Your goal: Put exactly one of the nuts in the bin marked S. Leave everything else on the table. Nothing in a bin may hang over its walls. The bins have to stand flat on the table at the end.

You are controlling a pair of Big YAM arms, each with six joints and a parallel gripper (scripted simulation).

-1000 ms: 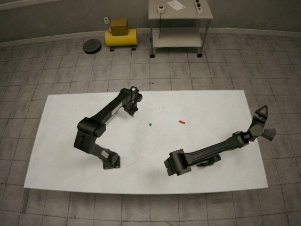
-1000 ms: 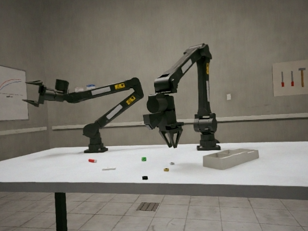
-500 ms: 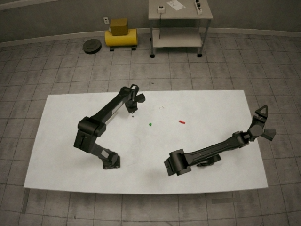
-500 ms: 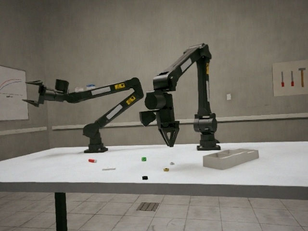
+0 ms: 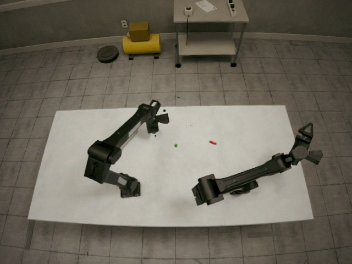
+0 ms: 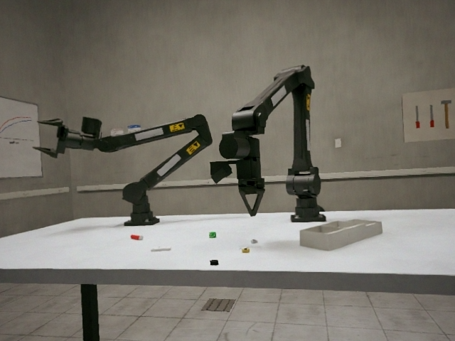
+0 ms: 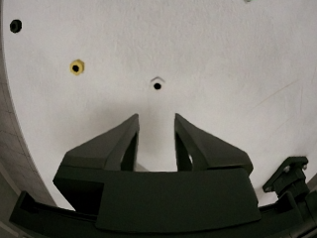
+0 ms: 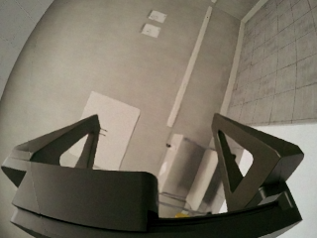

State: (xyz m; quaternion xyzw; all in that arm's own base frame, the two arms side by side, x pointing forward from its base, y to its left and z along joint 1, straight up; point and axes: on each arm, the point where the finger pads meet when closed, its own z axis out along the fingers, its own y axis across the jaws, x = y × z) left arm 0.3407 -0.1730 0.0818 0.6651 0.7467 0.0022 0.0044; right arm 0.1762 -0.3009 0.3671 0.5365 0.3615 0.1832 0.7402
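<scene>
Now: the grey nut 80 mm below my left hand. From my left hand the other things lie so: black nut 200 mm ahead, 80 mm below, 60 mm to the right; then yellow nut 100 mm ahead, 80 mm below, 10 mm to the right; then green cube 140 mm to the right, 70 mm below, 70 mm behind.
</scene>
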